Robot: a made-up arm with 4 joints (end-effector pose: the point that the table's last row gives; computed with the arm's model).
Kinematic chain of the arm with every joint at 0, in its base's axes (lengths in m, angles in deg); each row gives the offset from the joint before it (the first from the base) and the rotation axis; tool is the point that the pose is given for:
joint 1: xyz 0 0 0.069 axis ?
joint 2: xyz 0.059 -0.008 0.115 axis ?
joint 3: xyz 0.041 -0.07 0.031 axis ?
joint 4: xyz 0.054 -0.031 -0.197 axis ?
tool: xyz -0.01 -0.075 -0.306
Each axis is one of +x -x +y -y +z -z.
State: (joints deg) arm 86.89 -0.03 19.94 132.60
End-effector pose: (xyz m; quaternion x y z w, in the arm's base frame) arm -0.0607 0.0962 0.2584 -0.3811 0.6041 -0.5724 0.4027
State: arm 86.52 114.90 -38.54 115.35
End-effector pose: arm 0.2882 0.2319 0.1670 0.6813 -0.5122 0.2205 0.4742
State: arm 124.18 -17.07 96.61 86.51
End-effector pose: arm 0.2695 0.0775 0.3267 -0.8766 -0.1714 0.0077 0.4496
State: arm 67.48 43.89 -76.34 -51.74
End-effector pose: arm -0.0166 -0.3342 0.2822 -0.5696 0.3671 0.1939 0.7094
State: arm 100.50 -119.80 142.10 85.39
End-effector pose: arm -0.2775 0.1996 0.2775 0.6021 0.7377 0.3037 0.0337
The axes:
joint 1: -x
joint 2: +z
joint 3: -y
joint 4: +y

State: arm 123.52 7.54 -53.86 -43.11
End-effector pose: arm -0.0697 -0.1487 0.4105 -0.8781 0.1019 -0.0514 0.4646
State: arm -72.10 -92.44 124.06 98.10
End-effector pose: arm -0.1296 -0.1125 -0.2090 0.2657 0.2884 -0.6603 0.6405
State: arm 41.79 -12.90 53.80 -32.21
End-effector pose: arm 0.5426 -0.1952 0.2997 -0.3308 -0.6625 0.1650 0.6515
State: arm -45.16 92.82 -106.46 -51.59
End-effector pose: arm 0.2554 -0.2821 -0.2401 -0.0732 0.0465 0.7155 0.6932
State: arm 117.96 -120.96 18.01 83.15
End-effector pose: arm -0.0258 -0.2178 -0.0337 -0.1144 -0.4918 -0.6052 0.6154
